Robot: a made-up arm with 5 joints.
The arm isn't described. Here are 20 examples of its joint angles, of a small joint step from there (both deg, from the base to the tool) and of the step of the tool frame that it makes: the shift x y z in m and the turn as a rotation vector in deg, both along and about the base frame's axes.
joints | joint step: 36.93 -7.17 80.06 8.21 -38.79 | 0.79 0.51 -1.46 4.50 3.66
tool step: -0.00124 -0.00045 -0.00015 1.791 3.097 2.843
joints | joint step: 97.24 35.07 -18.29 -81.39 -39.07 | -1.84 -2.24 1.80 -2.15 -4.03
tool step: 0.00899 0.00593 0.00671 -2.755 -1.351 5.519
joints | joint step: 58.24 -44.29 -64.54 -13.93 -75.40 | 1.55 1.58 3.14 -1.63 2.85
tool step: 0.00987 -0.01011 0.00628 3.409 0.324 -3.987
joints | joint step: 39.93 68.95 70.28 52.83 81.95 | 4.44 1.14 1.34 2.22 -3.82
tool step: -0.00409 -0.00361 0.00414 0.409 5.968 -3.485
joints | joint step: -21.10 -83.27 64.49 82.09 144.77 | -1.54 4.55 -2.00 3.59 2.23
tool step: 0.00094 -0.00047 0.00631 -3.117 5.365 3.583
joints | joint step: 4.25 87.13 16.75 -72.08 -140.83 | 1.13 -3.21 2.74 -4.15 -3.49
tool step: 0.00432 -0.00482 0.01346 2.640 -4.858 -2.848
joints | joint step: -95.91 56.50 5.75 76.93 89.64 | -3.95 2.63 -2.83 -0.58 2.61
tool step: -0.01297 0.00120 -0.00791 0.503 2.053 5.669
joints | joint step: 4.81 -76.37 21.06 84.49 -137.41 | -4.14 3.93 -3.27 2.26 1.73
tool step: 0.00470 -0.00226 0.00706 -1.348 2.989 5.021
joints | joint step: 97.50 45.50 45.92 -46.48 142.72 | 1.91 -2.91 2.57 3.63 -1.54
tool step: -0.00597 0.00738 0.00504 3.099 -1.531 -3.028
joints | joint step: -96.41 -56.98 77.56 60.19 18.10 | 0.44 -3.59 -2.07 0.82 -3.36
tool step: 0.00002 -0.00037 0.00176 4.737 1.197 -3.731
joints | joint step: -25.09 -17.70 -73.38 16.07 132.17 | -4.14 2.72 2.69 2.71 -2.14
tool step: 0.02021 0.01311 -0.00231 -3.086 7.546 6.158
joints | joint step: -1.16 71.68 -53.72 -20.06 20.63 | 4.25 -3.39 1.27 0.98 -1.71
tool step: -0.00043 -0.02491 0.01436 1.689 -1.169 -4.170
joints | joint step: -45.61 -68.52 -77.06 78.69 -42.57 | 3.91 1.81 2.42 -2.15 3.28
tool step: -0.00113 0.01431 0.00879 -2.408 0.578 -6.902
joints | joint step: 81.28 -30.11 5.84 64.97 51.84 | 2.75 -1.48 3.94 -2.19 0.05
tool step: -0.00492 0.00201 -0.00488 0.263 0.072 -2.717
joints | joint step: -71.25 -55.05 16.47 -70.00 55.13 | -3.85 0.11 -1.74 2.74 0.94
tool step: 0.00260 -0.00139 0.00243 -0.978 0.600 2.956
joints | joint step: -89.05 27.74 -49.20 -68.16 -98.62 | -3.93 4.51 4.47 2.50 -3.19
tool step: -0.01619 0.02538 -0.02351 -11.487 0.137 7.094
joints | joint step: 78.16 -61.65 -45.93 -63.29 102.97 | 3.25 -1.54 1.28 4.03 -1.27
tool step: 0.01036 0.00436 0.00025 3.489 1.896 -3.006
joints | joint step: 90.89 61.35 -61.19 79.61 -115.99 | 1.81 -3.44 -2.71 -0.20 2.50
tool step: -0.00915 -0.00248 0.02070 -6.327 0.778 0.625
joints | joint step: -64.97 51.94 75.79 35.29 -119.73 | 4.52 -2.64 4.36 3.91 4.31
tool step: 0.00173 -0.00831 0.01431 -3.085 6.296 -3.459
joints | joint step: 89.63 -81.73 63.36 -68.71 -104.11 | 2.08 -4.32 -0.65 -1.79 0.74
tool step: 0.00229 0.01420 -0.00521 -6.760 0.073 -2.818
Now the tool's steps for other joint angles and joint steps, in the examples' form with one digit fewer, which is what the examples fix.
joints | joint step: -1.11 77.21 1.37 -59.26 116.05 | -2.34 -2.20 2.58 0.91 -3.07
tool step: -0.0016 0.0109 0.0052 2.83 1.40 1.29
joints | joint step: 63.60 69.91 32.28 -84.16 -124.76 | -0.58 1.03 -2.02 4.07 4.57
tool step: 0.0024 0.0005 -0.0063 0.82 5.23 2.11
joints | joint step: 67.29 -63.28 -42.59 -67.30 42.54 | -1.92 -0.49 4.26 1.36 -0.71
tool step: -0.0037 -0.0074 0.0057 4.42 2.70 2.03
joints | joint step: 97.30 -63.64 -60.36 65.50 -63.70 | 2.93 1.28 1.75 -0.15 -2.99
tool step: 0.0049 -0.0099 0.0039 2.60 -2.05 -0.42
